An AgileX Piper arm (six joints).
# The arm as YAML. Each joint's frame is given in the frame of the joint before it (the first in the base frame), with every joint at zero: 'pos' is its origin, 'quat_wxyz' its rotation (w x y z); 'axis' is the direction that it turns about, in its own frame. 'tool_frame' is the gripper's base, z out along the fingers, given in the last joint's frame.
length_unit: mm
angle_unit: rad
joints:
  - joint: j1
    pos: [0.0, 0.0, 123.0]
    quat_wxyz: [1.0, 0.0, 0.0, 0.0]
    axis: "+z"
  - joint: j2
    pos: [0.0, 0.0, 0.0]
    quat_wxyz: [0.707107, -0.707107, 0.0, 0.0]
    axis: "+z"
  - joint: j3
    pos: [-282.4, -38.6, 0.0]
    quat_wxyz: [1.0, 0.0, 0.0, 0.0]
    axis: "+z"
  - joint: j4
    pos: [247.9, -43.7, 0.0]
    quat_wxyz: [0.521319, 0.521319, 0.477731, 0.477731]
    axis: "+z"
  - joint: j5
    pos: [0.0, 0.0, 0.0]
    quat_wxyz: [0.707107, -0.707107, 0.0, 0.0]
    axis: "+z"
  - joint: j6
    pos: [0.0, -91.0, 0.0]
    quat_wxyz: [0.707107, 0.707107, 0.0, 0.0]
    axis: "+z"
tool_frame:
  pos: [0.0, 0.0, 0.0]
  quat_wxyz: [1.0, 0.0, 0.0, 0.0]
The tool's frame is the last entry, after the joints.
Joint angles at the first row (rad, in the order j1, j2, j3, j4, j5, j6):
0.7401 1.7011 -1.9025 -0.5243 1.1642 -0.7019
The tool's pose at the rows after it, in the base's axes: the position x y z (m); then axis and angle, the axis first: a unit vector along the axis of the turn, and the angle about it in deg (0 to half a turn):
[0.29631, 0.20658, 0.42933, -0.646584, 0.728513, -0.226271, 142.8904]
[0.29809, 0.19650, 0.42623, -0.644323, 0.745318, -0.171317, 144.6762]
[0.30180, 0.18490, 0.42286, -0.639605, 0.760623, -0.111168, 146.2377]
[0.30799, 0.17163, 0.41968, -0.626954, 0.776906, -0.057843, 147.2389]
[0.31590, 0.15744, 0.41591, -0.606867, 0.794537, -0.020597, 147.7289]
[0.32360, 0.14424, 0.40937, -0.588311, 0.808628, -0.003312, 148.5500]
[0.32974, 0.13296, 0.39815, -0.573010, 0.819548, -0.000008, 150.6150]
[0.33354, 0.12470, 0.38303, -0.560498, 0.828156, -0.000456, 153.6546]
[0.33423, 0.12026, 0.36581, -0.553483, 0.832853, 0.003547, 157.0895]
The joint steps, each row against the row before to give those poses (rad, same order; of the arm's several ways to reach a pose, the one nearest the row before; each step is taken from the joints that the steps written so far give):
-0.0343 -0.0103 0.0002 0.0995 0.0367 -0.0278
-0.0538 -0.0070 0.0001 0.1332 0.0330 -0.0391
-0.0668 -0.0029 0.0001 0.1462 0.0329 -0.0447
-0.0729 0.0019 0.0010 0.1296 0.0266 -0.0324
-0.0689 0.0041 0.0071 0.0921 0.0121 -0.0141
-0.0544 0.0039 0.0195 0.0463 0.0008 -0.0086
-0.0379 0.0038 0.0353 0.0080 0.0000 -0.0028
-0.0230 0.0035 0.0488 -0.0099 0.0000 0.0042
-0.0109 0.0020 0.0584 -0.0063 0.0000 0.0028

